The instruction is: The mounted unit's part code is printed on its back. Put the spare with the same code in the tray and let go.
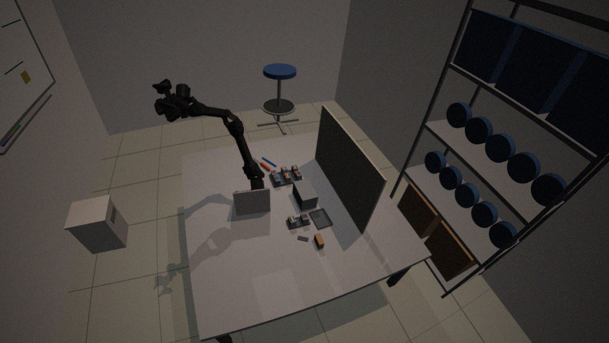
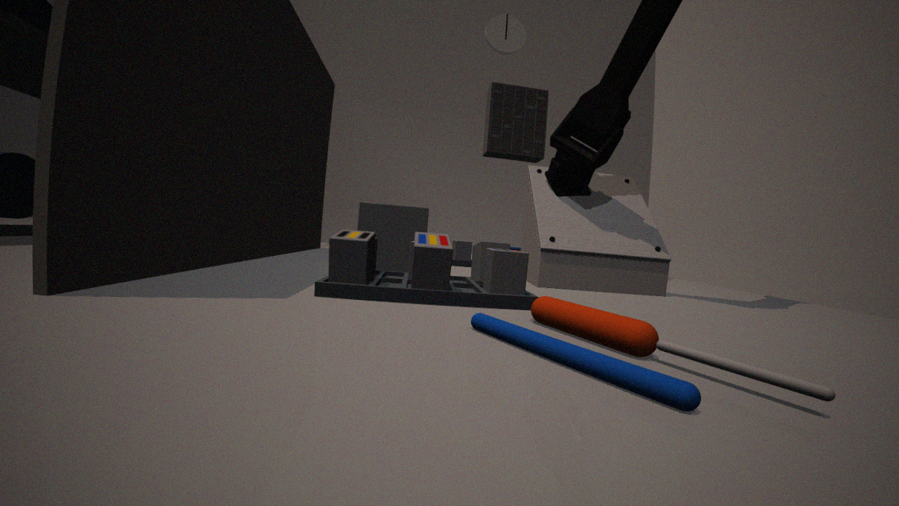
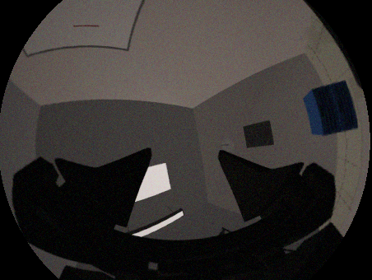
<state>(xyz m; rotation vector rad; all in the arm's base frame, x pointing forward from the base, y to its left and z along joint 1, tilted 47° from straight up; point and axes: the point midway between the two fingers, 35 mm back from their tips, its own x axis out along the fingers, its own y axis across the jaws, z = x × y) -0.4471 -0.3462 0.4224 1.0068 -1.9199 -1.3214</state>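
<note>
The grey spare lies 75 cm below my gripper tip, 70 cm ahead of it and 11 cm to the left of it. Round my gripper tip: blue pen (79 cm below, 56 cm ahead, 33 cm to the left); then mounted unit (74 cm below, 67 cm ahead, 6 cm to the right); then upright board (89 cm ahead, 57 cm below, 7 cm to the right).
</note>
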